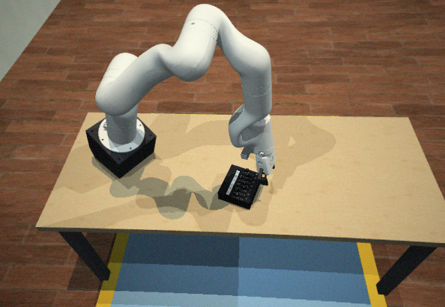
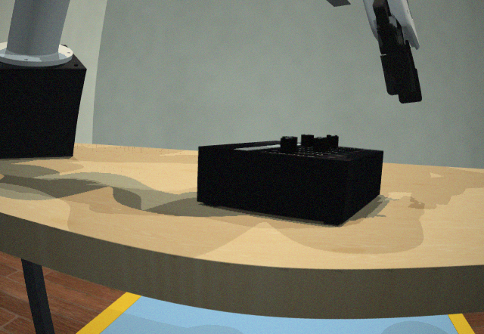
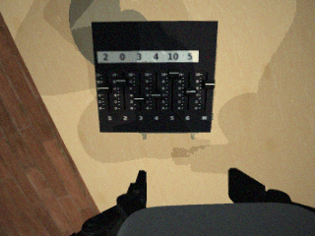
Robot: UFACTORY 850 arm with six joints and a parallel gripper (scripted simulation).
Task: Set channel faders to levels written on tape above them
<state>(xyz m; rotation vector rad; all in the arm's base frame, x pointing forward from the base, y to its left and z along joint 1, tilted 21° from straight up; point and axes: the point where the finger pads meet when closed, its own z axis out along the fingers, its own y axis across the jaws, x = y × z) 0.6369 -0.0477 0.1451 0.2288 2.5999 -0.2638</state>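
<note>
Now: hand 9 cm past the master fader, 6 cm to the right of it and 6 cm above it.
</note>
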